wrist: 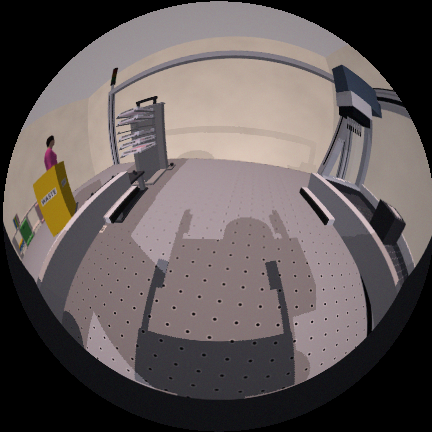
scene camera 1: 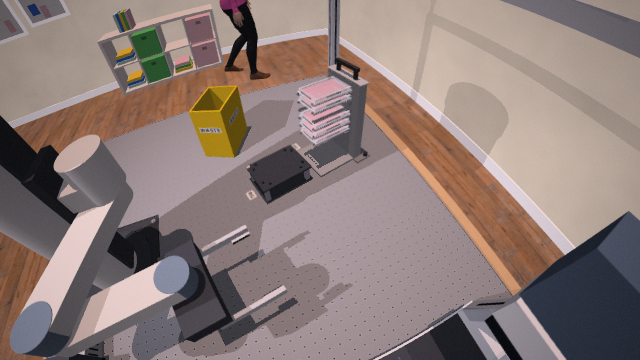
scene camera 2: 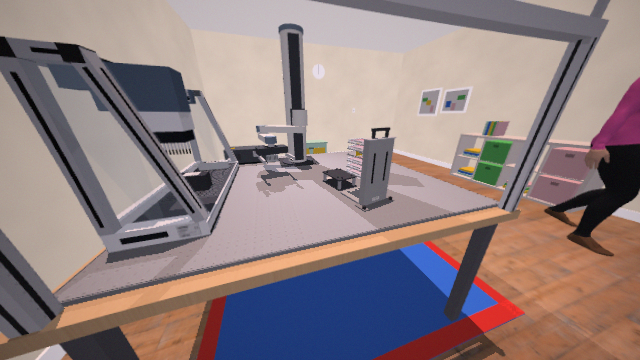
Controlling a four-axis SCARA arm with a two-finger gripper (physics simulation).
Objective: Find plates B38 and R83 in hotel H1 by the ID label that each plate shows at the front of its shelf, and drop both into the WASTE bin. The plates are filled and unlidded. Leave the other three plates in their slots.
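Where they show: gripper, fingertip midpoint: (wrist: 218, 175) (scene camera 1: 264, 257) (scene camera 2: 280, 160); arm's base, origin of the base link: (scene camera 1: 120, 269) (scene camera 2: 297, 162).
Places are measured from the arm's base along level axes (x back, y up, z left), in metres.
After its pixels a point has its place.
The hotel H1 (scene camera 1: 359, 120) {x -0.832, y 0.171, z 0.118 m} (scene camera 2: 376, 172) {x -0.837, y 0.159, z 0.176 m} (wrist: 160, 135) {x -0.819, y 0.156, z 0.122 m} is an upright grey tower with a black top handle. Several clear plates with pink filling (scene camera 1: 325, 90) {x -0.737, y 0.278, z 0.152 m} (scene camera 2: 355, 155) {x -0.703, y 0.194, z 0.145 m} sit in it one above another, with a wider gap between the upper and lower ones. Their ID labels are too small to read. The yellow WASTE bin (scene camera 1: 212, 135) {x -0.398, y 0.114, z 0.322 m} (wrist: 55, 202) {x -0.416, y 0.103, z 0.312 m} stands open-topped, left of the hotel in scene camera 1; its bottom is hidden. My gripper (scene camera 1: 266, 259) {x -0.456, y 0.144, z -0.177 m} (wrist: 218, 175) {x -0.456, y 0.144, z -0.177 m} is open and empty, low over the perforated table, well apart from hotel and bin.
A low black stand (scene camera 1: 280, 167) {x -0.577, y 0.073, z 0.121 m} (scene camera 2: 340, 175) {x -0.602, y 0.073, z 0.123 m} is in front of the hotel. A large framed machine with a dark blue head (scene camera 1: 590, 280) {x -0.698, y 0.475, z -0.484 m} (scene camera 2: 145, 90) {x -0.778, y 0.442, z -0.530 m} (wrist: 357, 95) is at the other side of the table. A person (scene camera 1: 245, 40) is beyond the table by a shelf unit.
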